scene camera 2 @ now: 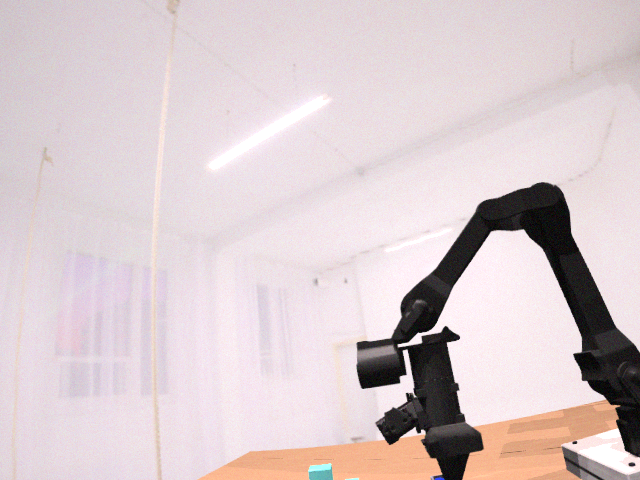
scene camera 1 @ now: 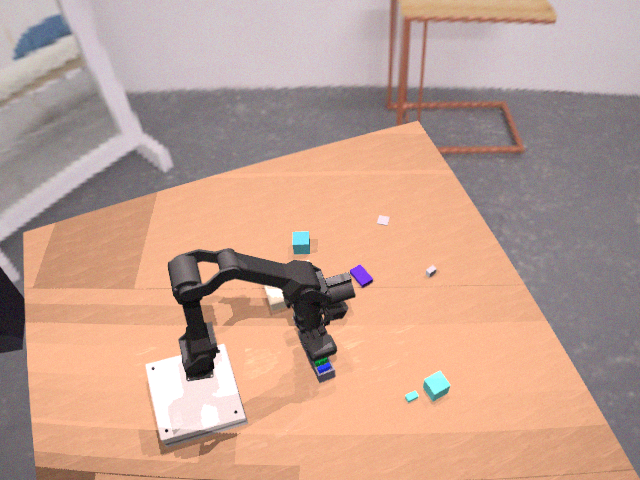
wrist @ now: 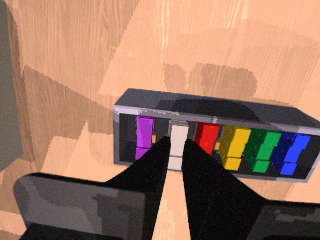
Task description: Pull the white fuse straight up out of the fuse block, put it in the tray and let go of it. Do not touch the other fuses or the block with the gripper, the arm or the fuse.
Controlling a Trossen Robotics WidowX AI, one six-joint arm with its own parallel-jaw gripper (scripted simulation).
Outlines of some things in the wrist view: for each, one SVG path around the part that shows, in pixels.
My gripper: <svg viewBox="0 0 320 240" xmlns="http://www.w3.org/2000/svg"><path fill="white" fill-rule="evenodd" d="M186 139L182 155L182 175L191 240L320 240L320 203L265 199L229 173L226 168L209 156L192 139ZM170 137L163 136L135 163L106 182L53 175L45 172L35 172L20 177L15 181L13 194L27 230L24 231L19 240L152 240L168 170L171 150Z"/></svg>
A white fuse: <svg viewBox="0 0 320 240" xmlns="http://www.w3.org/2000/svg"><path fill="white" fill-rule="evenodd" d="M172 119L169 133L171 150L168 169L181 170L182 155L189 126L186 120Z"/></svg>
